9 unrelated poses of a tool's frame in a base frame.
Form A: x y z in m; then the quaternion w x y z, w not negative.
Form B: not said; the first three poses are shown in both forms.
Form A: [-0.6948 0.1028 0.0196 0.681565 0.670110 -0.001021 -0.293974]
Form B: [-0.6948 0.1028 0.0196 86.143 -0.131 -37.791]
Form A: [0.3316 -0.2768 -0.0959 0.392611 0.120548 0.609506 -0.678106]
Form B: [0.3316 -0.2768 -0.0959 17.533 88.649 -98.627]
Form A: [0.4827 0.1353 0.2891 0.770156 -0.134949 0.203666 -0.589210]
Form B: [0.4827 0.1353 0.2891 -16.770 25.309 -73.219]
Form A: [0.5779 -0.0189 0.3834 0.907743 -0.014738 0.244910 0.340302]
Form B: [0.5779 -0.0189 0.3834 -1.743 28.961 40.241]
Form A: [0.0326 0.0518 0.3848 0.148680 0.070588 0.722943 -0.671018]
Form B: [0.0326 0.0518 0.3848 11.628 119.090 -110.537]
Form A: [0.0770 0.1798 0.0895 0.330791 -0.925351 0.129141 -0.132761]
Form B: [0.0770 0.1798 0.0895 -138.617 19.345 -19.888]
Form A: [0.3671 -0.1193 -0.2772 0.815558 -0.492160 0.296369 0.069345]
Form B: [0.3671 -0.1193 -0.2772 -60.143 36.217 8.474]
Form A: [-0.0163 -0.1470 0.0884 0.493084 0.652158 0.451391 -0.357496]
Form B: [-0.0163 -0.1470 0.0884 90.639 62.736 -49.686]
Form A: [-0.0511 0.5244 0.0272 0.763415 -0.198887 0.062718 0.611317]
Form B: [-0.0511 0.5244 0.0272 -24.777 7.813 76.158]
